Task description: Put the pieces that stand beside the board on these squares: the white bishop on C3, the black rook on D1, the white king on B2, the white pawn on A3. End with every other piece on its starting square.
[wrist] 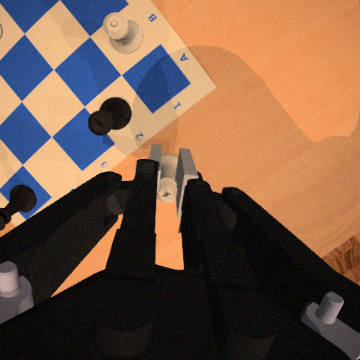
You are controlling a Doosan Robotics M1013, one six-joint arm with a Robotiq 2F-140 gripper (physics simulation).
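Places are measured from the arm's base along level axes (x ahead, y left, z up), in centimetres.
Pixels of known places: gripper, between the fingertips: (167,162).
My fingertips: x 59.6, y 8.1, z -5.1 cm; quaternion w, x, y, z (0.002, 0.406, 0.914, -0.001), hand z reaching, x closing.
Note:
For each thing: its top centre in the pictures, then the offset to it from my fingertips. "spot": a spot on its surface instead. Level surfaces: height alone.
- white king, centre of its top: (166,197) dy +0.7, dx +0.7, dz +4.7 cm
- cream board, a spot on its surface: (202,86) spot: dy -2.8, dx -5.7, dz -1.1 cm
- A3, a spot on its surface: (83,145) spot: dy -5.3, dx +4.5, dz -1.1 cm
- C3, a spot on its surface: (24,67) spot: dy -13.2, dx +3.9, dz -1.1 cm
- white piece, centre of its top: (112,22) dy -9.4, dx -3.7, dz +4.2 cm
- wooden table, height of its surface: dz -1.7 cm
My gripper (167,162) is shut on the white king (167,192), a pale upright piece with a small cross on top, beside the board near the 2 label. The blue and cream board (202,86) fills the upper left. On it, B2 (88,72), A3 (83,145) and C3 (24,67) show no piece. D1 is out of view. The white bishop, black rook and white pawn for the task cannot be made out beside the board; the arm and fingers hide part of the table.
A white piece (123,36) stands on B1, a black piece (114,114) on A2, close to the fingers, and another black piece (22,199) on A5. A white piece is cut off at the left edge. The wooden table (280,60) lies right of the board.

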